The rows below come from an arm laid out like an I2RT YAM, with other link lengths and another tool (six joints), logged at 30 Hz.
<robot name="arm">
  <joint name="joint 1" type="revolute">
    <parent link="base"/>
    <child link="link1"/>
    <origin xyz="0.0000 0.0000 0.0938" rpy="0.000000 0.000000 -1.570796"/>
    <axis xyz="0 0 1"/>
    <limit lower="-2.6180" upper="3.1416"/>
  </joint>
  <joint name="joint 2" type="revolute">
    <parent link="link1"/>
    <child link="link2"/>
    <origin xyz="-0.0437 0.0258 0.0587" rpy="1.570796 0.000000 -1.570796"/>
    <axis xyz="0 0 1"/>
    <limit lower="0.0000" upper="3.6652"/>
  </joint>
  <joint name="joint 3" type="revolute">
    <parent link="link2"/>
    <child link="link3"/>
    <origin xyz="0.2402 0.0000 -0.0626" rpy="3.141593 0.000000 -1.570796"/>
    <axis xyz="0 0 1"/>
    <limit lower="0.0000" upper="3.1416"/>
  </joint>
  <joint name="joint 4" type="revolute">
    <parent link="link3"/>
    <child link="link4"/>
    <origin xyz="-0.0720 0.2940 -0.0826" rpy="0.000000 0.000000 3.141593"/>
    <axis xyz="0 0 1"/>
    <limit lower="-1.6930" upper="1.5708"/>
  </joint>
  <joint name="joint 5" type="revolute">
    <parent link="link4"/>
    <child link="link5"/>
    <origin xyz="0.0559 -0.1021 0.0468" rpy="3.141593 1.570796 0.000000"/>
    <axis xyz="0 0 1"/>
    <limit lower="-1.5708" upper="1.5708"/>
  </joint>
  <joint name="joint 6" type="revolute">
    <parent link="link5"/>
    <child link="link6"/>
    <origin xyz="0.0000 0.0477 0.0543" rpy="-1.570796 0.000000 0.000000"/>
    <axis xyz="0 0 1"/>
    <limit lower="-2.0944" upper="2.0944"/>
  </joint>
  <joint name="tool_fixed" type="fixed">
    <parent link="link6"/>
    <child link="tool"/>
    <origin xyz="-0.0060 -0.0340 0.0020" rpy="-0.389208 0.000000 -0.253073"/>
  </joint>
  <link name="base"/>
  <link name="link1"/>
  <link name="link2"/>
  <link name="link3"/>
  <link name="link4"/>
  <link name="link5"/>
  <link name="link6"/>
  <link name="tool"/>
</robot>
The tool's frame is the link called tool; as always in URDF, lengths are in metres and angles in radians.
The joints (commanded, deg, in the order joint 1, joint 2, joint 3, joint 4, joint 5, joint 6), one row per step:
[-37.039 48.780 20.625 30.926 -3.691 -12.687]
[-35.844 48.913 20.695 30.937 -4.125 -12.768]
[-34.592 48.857 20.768 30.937 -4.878 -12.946]
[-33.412 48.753 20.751 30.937 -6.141 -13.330]
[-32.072 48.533 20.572 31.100 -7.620 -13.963]
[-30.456 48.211 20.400 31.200 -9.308 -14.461]
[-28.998 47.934 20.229 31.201 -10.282 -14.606]
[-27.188 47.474 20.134 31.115 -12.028 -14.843]
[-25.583 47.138 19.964 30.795 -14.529 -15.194]
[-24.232 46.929 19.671 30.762 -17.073 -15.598]
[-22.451 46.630 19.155 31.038 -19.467 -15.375]
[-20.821 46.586 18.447 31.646 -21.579 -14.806]
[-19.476 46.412 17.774 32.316 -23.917 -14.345]
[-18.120 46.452 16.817 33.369 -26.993 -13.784]
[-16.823 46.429 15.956 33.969 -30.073 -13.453]
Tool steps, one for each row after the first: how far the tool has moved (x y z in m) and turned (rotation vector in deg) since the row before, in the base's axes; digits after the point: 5 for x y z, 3 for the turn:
[0.00430 0.00541 -0.00007 -0.054 0.098 1.625]
[0.00431 0.00608 0.00090 -0.257 0.007 1.995]
[0.00402 0.00621 0.00049 -0.439 0.146 2.422]
[0.00405 0.00730 0.00032 -0.745 0.146 2.784]
[0.00458 0.00905 0.00068 -0.670 0.029 3.273]
[0.00360 0.00806 0.00010 -0.240 -0.015 2.422]
[0.00437 0.01052 0.00140 -0.455 -0.125 3.538]
[0.00381 0.01020 -0.00042 -0.417 0.289 4.079]
[0.00300 0.00902 -0.00124 -0.492 0.236 3.866]
[0.00305 0.01169 -0.00188 0.063 -0.015 4.183]
[0.00236 0.01090 -0.00384 0.468 0.089 3.771]
[0.00141 0.00967 -0.00273 0.263 -0.089 3.705]
[0.00099 0.01051 -0.00499 0.350 0.076 4.458]
[0.00031 0.01013 -0.00508 0.211 0.349 4.389]

